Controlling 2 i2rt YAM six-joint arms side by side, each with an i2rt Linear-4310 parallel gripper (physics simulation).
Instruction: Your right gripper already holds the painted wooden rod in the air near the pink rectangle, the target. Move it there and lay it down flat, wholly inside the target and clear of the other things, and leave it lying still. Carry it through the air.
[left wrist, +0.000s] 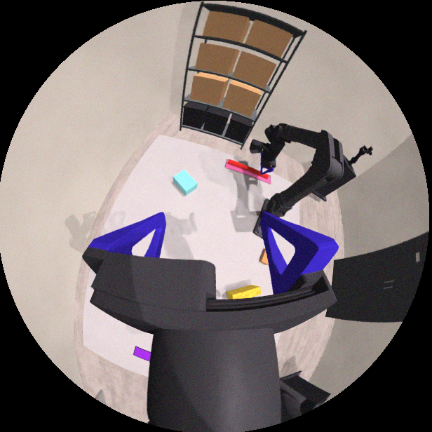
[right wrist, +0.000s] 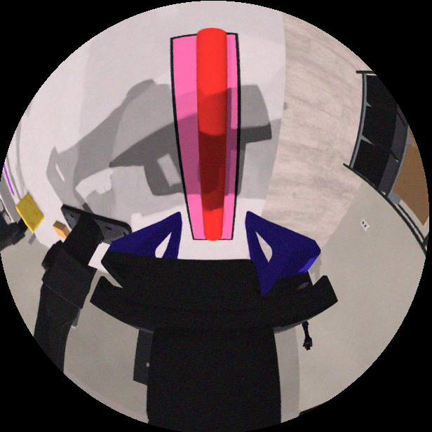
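The red rod (left wrist: 248, 169) (right wrist: 212, 100) lies lengthwise along the pink target (left wrist: 242, 171) (right wrist: 184, 75), nearer one long side. In the right wrist view its far end reaches slightly past the target's far outline and its near end meets the near outline; any small gap beneath it cannot be judged. My right gripper (right wrist: 213, 216) is open, its fingers apart on either side of the rod's near end and not touching it. In the left wrist view this gripper shows small at that end. My left gripper (left wrist: 212, 216) is wide open and empty, away from the rod.
A cyan block (left wrist: 185, 182) lies left of the target in the left wrist view. A yellow block (left wrist: 244, 292) (right wrist: 29, 212) and an orange block (left wrist: 264, 257) (right wrist: 61, 230) lie farther off. A purple rectangle (left wrist: 142, 353) is at the far side. A shelf rack (left wrist: 185, 95) stands beyond the table.
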